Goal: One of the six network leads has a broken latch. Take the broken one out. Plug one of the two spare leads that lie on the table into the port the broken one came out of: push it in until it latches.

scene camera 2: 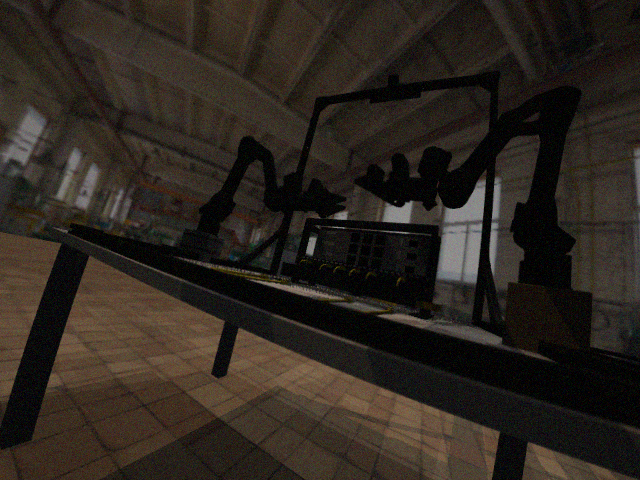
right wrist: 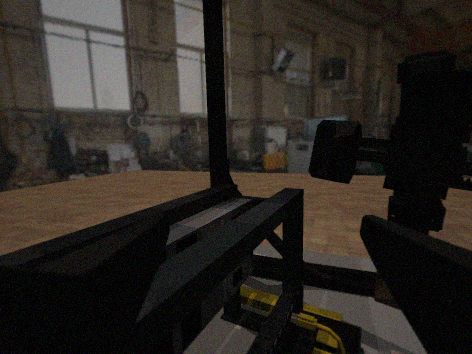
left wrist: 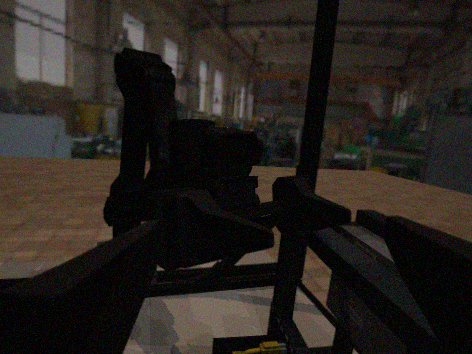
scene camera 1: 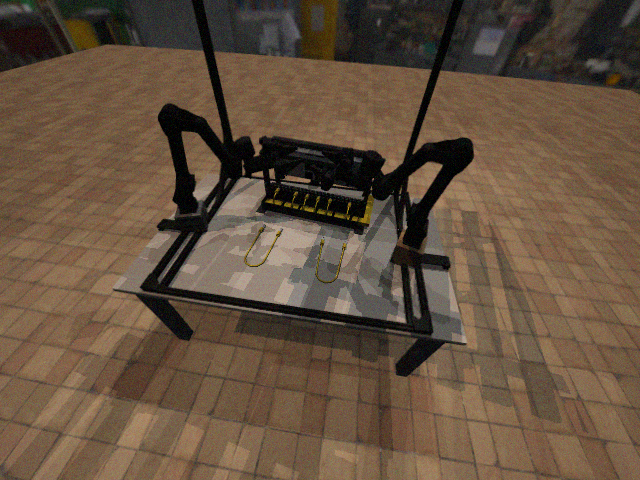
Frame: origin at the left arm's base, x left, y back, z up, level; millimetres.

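Seen in the pictures: left gripper, fingertip midpoint: [right wrist: 410, 150] [left wrist: 272, 228] [scene camera 1: 315, 158]; right gripper, fingertip midpoint: [scene camera 2: 345, 203] [right wrist: 264, 223] [left wrist: 316, 226] [scene camera 1: 299, 154]; left arm's base, link origin: [scene camera 2: 544, 290] [scene camera 1: 412, 240]; right arm's base, link origin: [scene camera 2: 206, 234] [scene camera 1: 189, 208].
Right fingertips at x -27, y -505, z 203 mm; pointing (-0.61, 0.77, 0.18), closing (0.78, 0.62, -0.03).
Observation:
Pixels of each thing's top centre, then the offset from my right fingertips to it. "spot": a spot on its surface instead. Level surfaces: height alone.
- black patch panel rack, top centre: [right wrist: 200, 242] [left wrist: 441, 313] [scene camera 2: 364, 223] [scene camera 1: 316, 157] dx -83, dy +34, dz -42 mm
- table, surface height: dz -305 mm
- plug, surface spot: [right wrist: 305, 320] spot: dx -67, dy +205, dz -213 mm
A black patch panel rack [scene camera 1: 318, 144] [scene camera 2: 366, 225] stands at the back of the table [scene camera 1: 223, 281]. Several yellow network leads [scene camera 1: 305, 200] [scene camera 2: 351, 272] are plugged in a row along its lower front. One plug [right wrist: 305, 320] shows in the right wrist view. I cannot tell which latch is broken. Two spare yellow leads lie bent in U shapes on the table, one on the left [scene camera 1: 262, 246] and one on the right [scene camera 1: 330, 263]. My right gripper [scene camera 1: 277, 159] [scene camera 2: 338, 199] and my left gripper [scene camera 1: 341, 173] [scene camera 2: 362, 183] hover open and empty above the rack's top, facing each other.
A black frame [scene camera 1: 285, 308] runs round the table top. Two tall black posts [scene camera 1: 213, 71] [scene camera 1: 432, 81] rise behind the rack and join in a crossbar [scene camera 2: 404, 90]. The arm bases stand at the table's left [scene camera 1: 184, 210] and right [scene camera 1: 413, 238] sides.

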